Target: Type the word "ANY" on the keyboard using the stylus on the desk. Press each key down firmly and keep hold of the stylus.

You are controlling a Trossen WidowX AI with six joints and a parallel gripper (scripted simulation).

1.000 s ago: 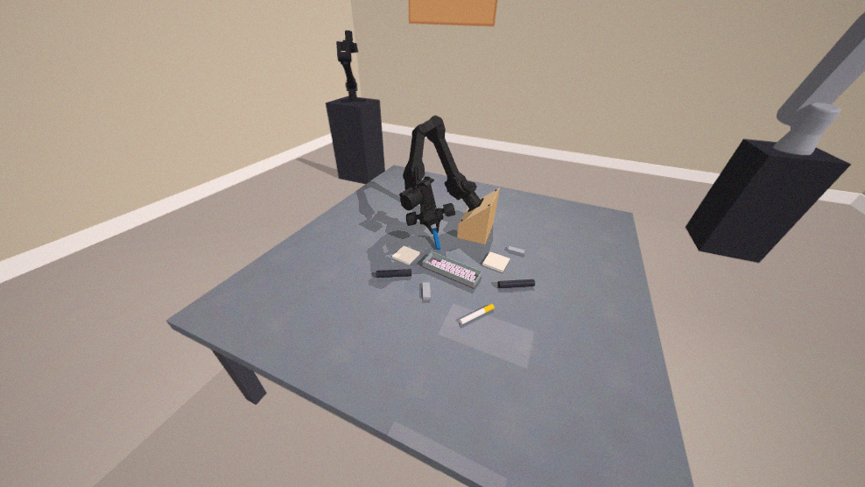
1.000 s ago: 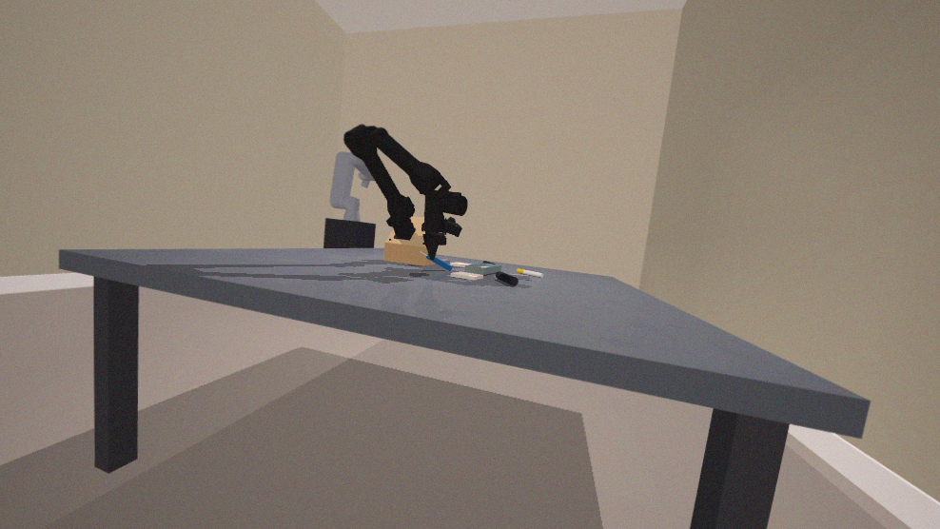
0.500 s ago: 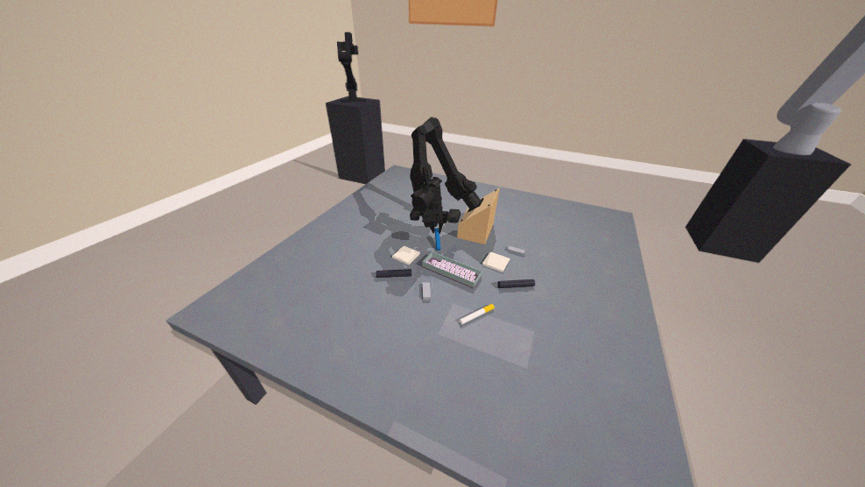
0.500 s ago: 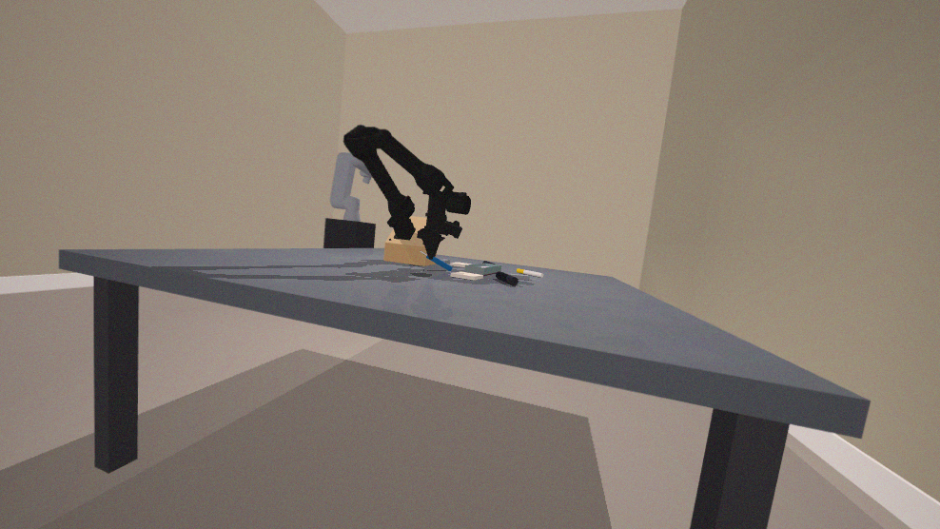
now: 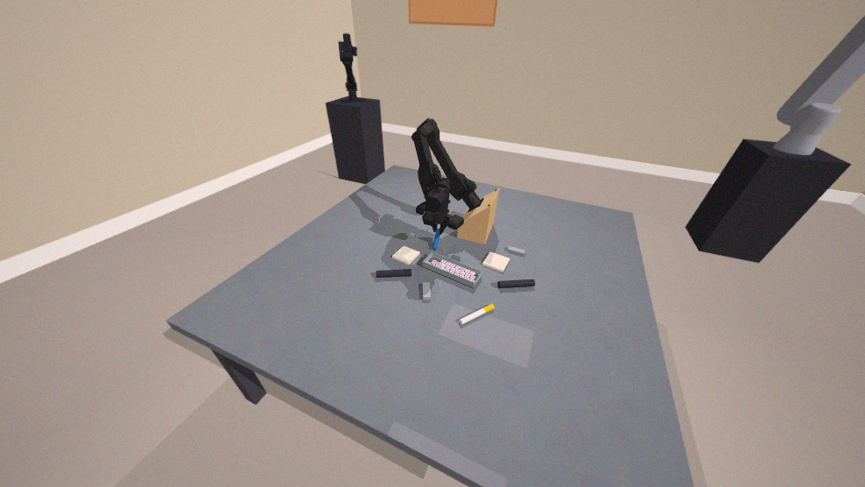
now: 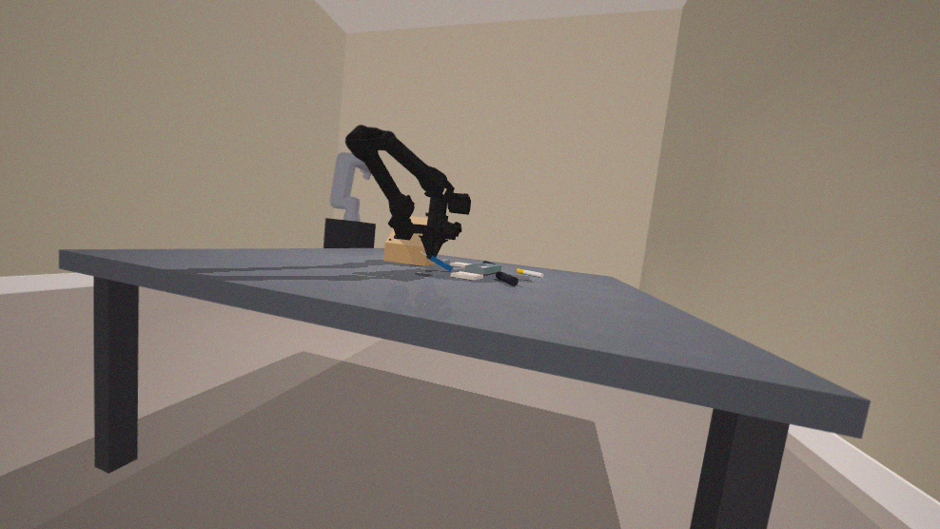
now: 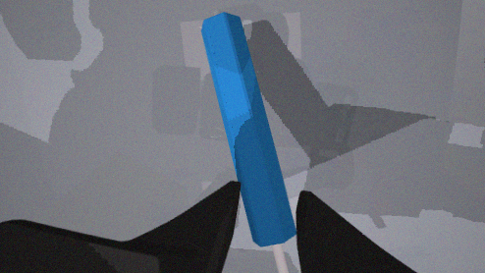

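Now: the H key 18 cm ahead of my gripper tip, 10 cm to the left of it and 2 cm below it. The rest, counted from my gripper tip: yellow marker (31 cm ahead, 25 cm to the left, 3 cm below); then blue hexagonal stylus (right at my gripper tip); then n key (19 cm ahead, 17 cm to the left, 2 cm below).
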